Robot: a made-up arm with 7 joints.
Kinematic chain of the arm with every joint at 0, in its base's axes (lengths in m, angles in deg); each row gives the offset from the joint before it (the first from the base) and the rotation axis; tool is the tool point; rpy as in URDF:
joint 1: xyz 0 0 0.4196 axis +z
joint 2: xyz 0 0 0 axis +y
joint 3: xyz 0 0 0.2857 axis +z
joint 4: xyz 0.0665 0 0 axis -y
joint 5: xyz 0.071 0 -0.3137 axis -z
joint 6: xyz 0 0 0 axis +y
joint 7: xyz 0.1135 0 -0.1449 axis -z
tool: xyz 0 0 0 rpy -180 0 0
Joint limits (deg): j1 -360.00..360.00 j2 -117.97..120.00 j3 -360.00..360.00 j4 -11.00..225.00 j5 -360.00..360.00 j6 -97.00..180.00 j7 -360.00..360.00
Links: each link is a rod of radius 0.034 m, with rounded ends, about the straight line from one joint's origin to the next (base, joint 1, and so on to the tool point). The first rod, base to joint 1, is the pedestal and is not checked.
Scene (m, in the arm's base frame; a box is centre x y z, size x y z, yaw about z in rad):
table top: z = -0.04
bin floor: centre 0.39 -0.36 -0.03 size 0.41 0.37 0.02 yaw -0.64
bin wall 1: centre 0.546 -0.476 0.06 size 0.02 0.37 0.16 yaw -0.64
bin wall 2: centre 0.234 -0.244 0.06 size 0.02 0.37 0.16 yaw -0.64
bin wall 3: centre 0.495 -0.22 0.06 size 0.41 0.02 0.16 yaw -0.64
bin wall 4: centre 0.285 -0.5 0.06 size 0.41 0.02 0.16 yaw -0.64
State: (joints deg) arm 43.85 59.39 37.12 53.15 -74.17 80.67 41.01
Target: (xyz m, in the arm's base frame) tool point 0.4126 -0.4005 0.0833
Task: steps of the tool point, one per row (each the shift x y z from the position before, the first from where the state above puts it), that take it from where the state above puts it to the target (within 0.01 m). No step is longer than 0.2 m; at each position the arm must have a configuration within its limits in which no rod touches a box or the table.
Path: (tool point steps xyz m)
1: 0.1622 -0.0428 0.0066
2: 0.1441 -0.0681 0.0512
3: 0.1093 -0.0866 0.0864
4: 0.0647 -0.0951 0.1077
5: 0.0183 -0.0934 0.1140
6: -0.0232 -0.0838 0.1065
7: 0.0080 -0.0739 -0.0621
8: -0.0132 -0.0700 -0.0835
9: -0.0327 -0.0555 -0.1006
10: -0.0449 -0.0318 -0.1094
11: -0.0451 -0.0046 -0.1067

